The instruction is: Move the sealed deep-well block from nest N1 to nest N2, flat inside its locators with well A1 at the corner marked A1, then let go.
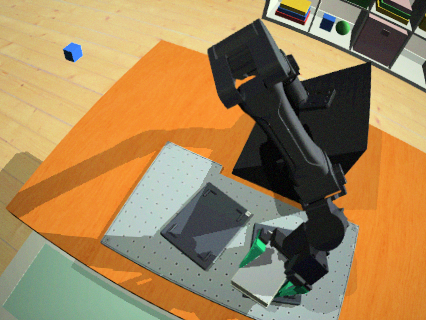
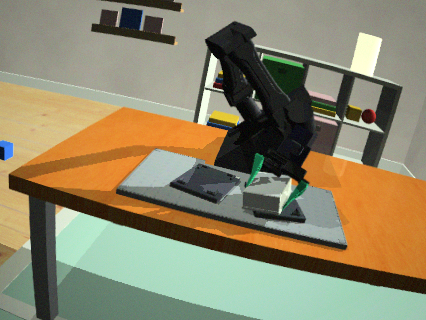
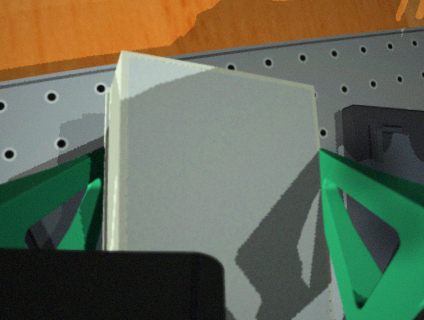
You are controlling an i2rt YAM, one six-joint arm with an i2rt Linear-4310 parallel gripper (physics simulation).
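Places are measured from the arm's base along level axes (x up, y right, z ahead), in centimetres.
Pixels of known places: gripper, fingertip midpoint: (image 1: 257, 281) (image 2: 263, 199) (image 3: 212, 160); arm's base at its link origin: (image 1: 298, 103) (image 2: 255, 119).
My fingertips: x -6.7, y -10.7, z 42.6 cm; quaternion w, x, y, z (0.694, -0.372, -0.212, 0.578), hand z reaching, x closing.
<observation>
For each thing: its top centre in the pictures, then the offset to it from my fingertips. "*": a spot on its surface instead. Level surfaces: height alone.
- sealed deep-well block at its top centre: (image 3: 241, 248) (image 1: 272, 264) (image 2: 271, 179) dz -3.1, dx +3.9, dy -0.5 cm
- right-hand dark nest at its top centre: (image 1: 278, 262) (image 2: 274, 196) dz -6.3, dx -1.5, dy -2.2 cm
- corner at a spot on its surface: (image 1: 247, 213) * dz -13.0, dx -2.1, dy +8.7 cm
- grey perforated plate at its top centre: (image 3: 324, 281) (image 1: 242, 238) (image 2: 238, 190) dz -7.8, dx -3.2, dy +6.8 cm
- orange table at its surface level: dx -4.6 cm
The sealed deep-well block (image 1: 258, 279) (image 2: 266, 192) (image 3: 212, 155) is a pale grey box with a flat sealed top. My gripper (image 1: 259, 280) (image 2: 266, 197) (image 3: 212, 160), with green fingers, is shut on its two long sides and holds it a little above the right-hand dark nest (image 1: 290, 300) (image 2: 292, 216) (image 3: 378, 127). That nest is mostly hidden under the block. The other dark nest (image 1: 206, 223) (image 2: 206, 179) lies empty to the left, with corner locators and a small white tag at one corner (image 1: 247, 213). Both nests sit on a grey perforated plate (image 1: 165, 192) (image 2: 154, 168) (image 3: 33, 113).
The plate lies on an orange table (image 1: 137, 103) (image 2: 102, 138). The arm's black base (image 1: 344, 113) stands behind the nests. A shelf unit (image 2: 389, 103) with coloured boxes is behind the table. A blue cube (image 1: 73, 52) (image 2: 5, 150) lies on the wooden floor.
</observation>
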